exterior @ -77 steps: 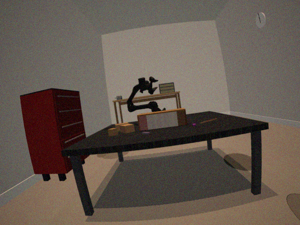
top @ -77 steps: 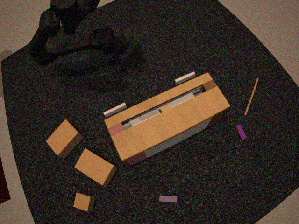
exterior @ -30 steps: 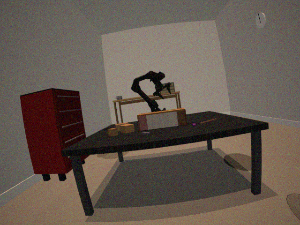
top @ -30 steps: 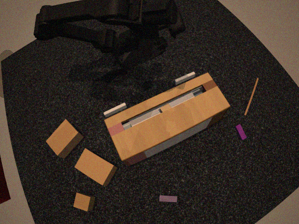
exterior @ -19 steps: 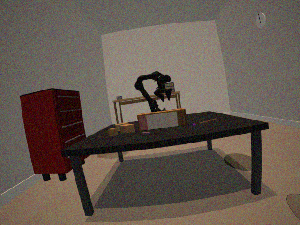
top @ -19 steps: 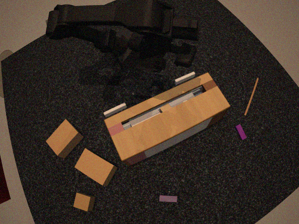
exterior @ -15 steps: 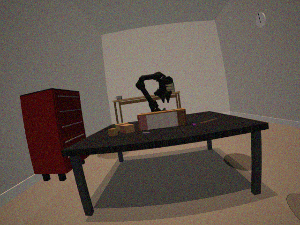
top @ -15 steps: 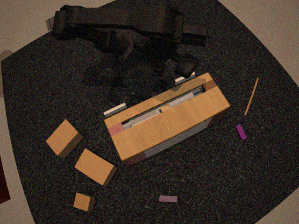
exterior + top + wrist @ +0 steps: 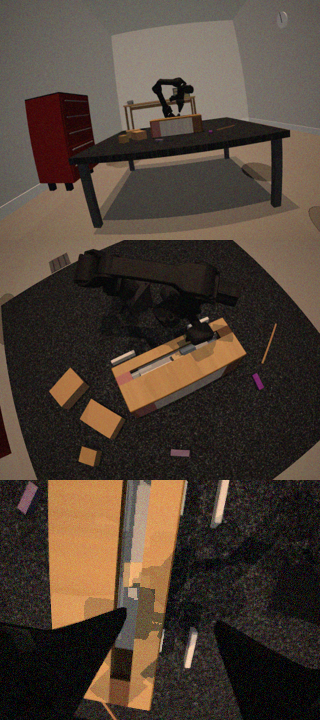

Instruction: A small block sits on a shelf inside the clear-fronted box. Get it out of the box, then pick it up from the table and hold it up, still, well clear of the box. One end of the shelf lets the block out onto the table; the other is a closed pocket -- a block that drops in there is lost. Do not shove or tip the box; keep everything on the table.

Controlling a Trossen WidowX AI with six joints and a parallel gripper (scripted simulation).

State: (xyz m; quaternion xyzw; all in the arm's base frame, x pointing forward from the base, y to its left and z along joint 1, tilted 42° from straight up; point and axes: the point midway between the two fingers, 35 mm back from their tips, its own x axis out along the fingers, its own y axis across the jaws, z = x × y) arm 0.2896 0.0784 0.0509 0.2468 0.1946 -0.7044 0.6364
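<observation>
The box is 3 cm ahead of my gripper tip, 4 cm to the right of it and 10 cm below it. Also, from my gripper tip: tan block (5 cm ahead, 4 cm to the right, 7 cm below); thin orange stick (17 cm ahead, 32 cm to the left, 16 cm below).
</observation>
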